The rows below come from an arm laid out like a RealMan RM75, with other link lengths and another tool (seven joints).
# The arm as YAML. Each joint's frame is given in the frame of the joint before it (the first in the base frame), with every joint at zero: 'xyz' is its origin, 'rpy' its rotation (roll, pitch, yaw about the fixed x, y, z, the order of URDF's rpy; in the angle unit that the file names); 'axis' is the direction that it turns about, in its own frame. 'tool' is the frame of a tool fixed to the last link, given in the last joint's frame.
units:
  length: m
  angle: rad
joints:
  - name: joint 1
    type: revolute
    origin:
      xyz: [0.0, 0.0, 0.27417]
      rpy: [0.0, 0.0, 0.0]
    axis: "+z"
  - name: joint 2
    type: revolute
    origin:
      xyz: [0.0, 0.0, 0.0]
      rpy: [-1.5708, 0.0, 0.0]
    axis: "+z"
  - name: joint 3
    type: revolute
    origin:
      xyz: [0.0, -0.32, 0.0]
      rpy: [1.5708, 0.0, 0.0]
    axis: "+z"
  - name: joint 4
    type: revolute
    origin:
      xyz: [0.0, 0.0, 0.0]
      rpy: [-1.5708, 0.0, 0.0]
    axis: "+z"
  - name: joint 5
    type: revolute
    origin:
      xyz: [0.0, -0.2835, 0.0]
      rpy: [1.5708, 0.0, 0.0]
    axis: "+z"
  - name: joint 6
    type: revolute
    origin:
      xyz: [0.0, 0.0, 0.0]
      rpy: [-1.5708, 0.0, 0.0]
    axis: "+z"
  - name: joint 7
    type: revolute
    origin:
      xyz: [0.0, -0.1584, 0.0]
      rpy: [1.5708, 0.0, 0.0]
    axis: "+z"
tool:
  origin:
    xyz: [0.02, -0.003, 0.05]
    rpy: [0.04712, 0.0, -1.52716]
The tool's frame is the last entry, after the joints.
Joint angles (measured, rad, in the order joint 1, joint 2, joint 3, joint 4, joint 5, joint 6, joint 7), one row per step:
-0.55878, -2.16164, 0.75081, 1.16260, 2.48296, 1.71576, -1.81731
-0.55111, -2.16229, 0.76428, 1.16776, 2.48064, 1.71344, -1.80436
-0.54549, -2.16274, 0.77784, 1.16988, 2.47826, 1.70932, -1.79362
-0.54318, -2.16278, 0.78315, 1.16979, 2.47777, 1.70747, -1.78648
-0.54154, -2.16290, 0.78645, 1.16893, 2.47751, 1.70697, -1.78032
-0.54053, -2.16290, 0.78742, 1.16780, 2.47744, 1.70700, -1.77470
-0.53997, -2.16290, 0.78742, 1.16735, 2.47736, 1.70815, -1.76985
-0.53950, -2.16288, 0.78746, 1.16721, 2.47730, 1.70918, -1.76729
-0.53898, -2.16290, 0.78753, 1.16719, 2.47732, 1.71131, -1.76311
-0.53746, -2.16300, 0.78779, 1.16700, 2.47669, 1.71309, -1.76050
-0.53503, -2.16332, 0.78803, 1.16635, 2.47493, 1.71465, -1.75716
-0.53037, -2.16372, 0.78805, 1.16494, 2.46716, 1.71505, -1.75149
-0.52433, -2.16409, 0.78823, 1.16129, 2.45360, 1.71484, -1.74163
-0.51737, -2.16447, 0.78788, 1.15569, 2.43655, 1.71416, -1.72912
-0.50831, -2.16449, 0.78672, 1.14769, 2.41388, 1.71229, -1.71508
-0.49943, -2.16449, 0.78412, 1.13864, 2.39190, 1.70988, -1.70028
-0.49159, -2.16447, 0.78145, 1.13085, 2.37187, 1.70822, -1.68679
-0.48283, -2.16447, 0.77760, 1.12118, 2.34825, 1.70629, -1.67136
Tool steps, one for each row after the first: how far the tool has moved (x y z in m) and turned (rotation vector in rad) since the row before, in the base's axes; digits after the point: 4 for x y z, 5 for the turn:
-0.0004, -0.0019, -0.0015, -0.00394, 0.00849, -0.01623
0.0000, -0.0013, -0.0021, -0.00431, 0.00732, -0.01448
-0.0003, -0.0006, -0.0010, -0.00233, 0.00358, -0.00777
-0.0003, -0.0007, -0.0009, -0.00280, 0.00199, -0.00583
-0.0004, -0.0006, -0.0005, -0.00181, 0.00090, -0.00441
-0.0002, -0.0005, -0.0002, -0.00167, 0.00030, -0.00396
-0.0001, -0.0004, -0.0001, -0.00123, 0.00010, -0.00200
-0.0001, -0.0006, -0.0001, -0.00236, 0.00018, -0.00360
-0.0004, -0.0009, -0.0002, -0.00206, -0.00066, -0.00127
-0.0006, -0.0011, -0.0004, -0.00201, -0.00189, -0.00116
-0.0005, -0.0014, -0.0004, 0.00018, -0.00713, -0.00257
-0.0002, -0.0017, -0.0008, 0.00062, -0.01233, -0.00589
-0.0002, -0.0019, -0.0011, 0.00129, -0.01593, -0.00716
-0.0006, -0.0022, -0.0010, 0.00363, -0.02139, -0.00628
-0.0010, -0.0022, -0.0009, 0.00496, -0.02139, -0.00536
-0.0007, -0.0019, -0.0005, 0.00516, -0.01946, -0.00514
-0.0008, -0.0021, -0.0005, 0.00694, -0.02341, -0.00522

